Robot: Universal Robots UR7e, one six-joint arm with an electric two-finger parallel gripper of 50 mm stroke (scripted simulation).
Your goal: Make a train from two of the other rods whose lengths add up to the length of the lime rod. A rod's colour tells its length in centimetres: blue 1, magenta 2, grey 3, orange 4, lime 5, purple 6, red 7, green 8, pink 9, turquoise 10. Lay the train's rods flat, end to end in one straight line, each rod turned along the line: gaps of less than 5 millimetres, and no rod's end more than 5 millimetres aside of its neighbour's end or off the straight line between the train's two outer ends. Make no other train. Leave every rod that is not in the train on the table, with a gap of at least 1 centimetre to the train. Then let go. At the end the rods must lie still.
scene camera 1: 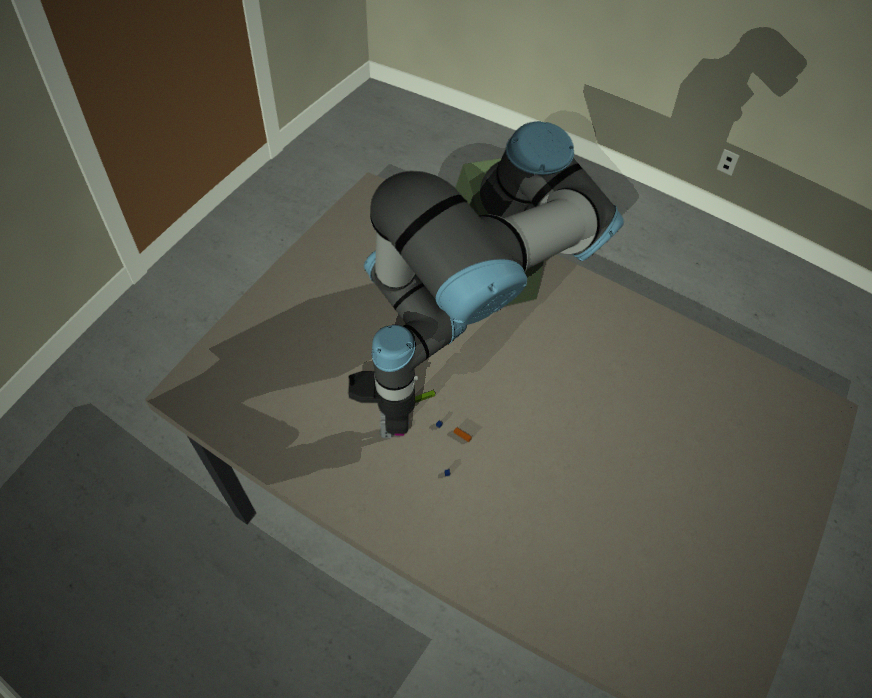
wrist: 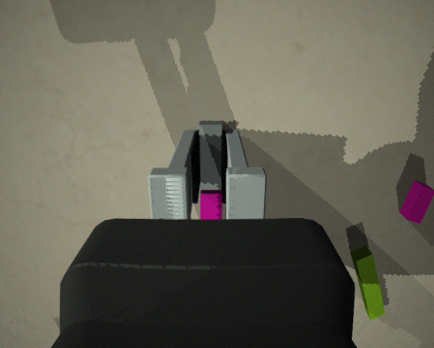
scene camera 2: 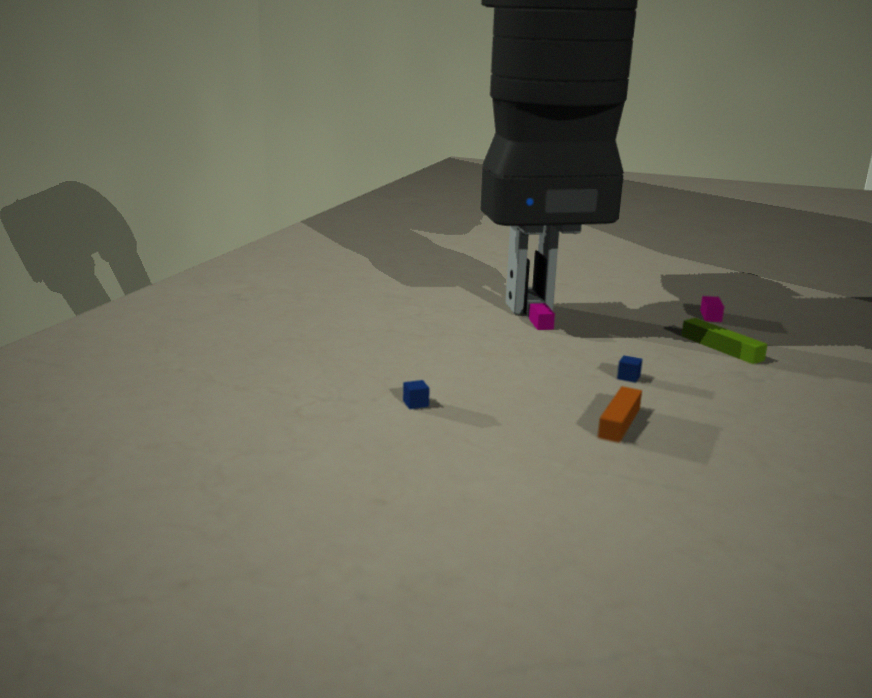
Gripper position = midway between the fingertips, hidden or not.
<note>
I see my gripper (scene camera 2: 528, 308), a lime rod (scene camera 2: 734, 344), an orange rod (scene camera 2: 618, 416) and a grey rod (wrist: 210, 132).
The lime rod is seen too in the wrist view (wrist: 363, 260). My gripper shows as well in scene camera 1 (scene camera 1: 386, 433) and in the wrist view (wrist: 211, 152). The wrist view misses the orange rod: it is out of frame.
</note>
